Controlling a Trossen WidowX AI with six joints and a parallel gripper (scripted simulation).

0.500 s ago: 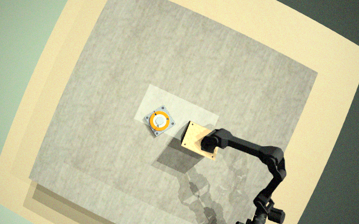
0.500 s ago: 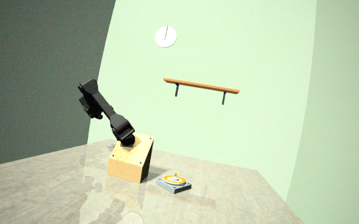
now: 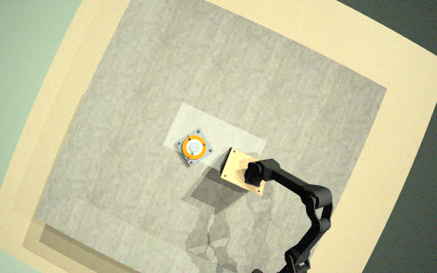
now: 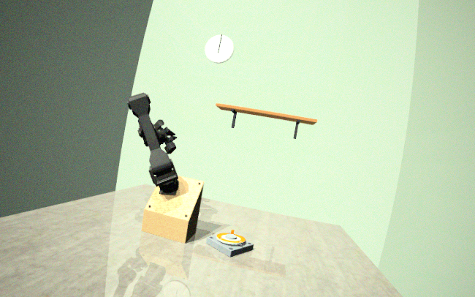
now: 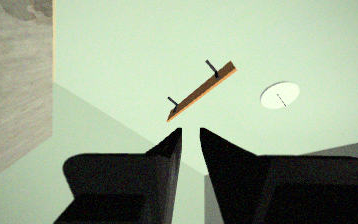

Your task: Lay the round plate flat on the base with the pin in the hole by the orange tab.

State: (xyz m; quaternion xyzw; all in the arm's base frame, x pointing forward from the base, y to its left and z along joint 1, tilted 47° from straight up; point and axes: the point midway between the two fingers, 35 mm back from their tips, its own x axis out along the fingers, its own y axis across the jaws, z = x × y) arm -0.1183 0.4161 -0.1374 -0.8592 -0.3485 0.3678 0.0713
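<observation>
Right now my gripper tip is 390 mm short of the base, 460 mm to the left of it and 340 mm above it.
</observation>
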